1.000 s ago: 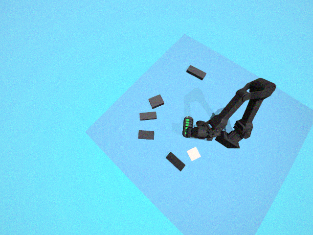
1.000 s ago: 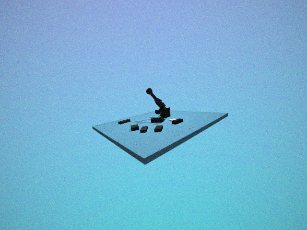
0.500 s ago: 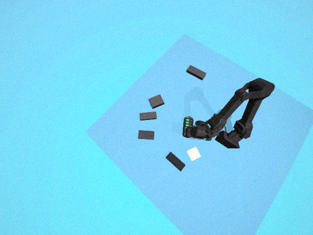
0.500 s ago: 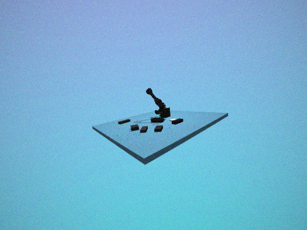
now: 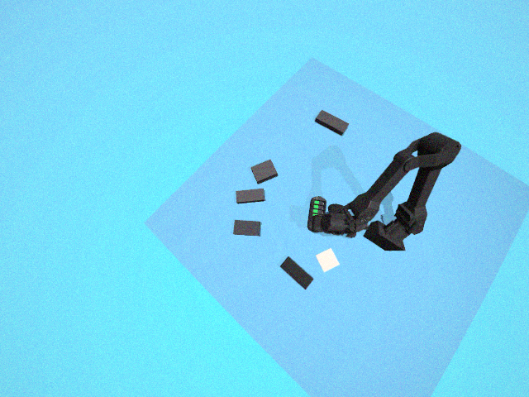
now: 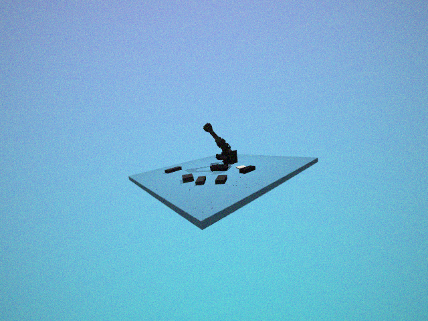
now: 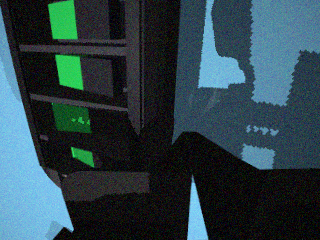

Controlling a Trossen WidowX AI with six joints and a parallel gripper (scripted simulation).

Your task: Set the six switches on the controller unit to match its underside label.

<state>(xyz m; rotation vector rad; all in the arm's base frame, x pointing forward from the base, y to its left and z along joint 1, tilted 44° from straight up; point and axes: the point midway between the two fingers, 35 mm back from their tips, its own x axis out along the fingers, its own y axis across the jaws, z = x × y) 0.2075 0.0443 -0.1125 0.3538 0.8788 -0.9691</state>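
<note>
The white block is 100 mm to the left of my gripper tip and 90 mm behind it.
</note>
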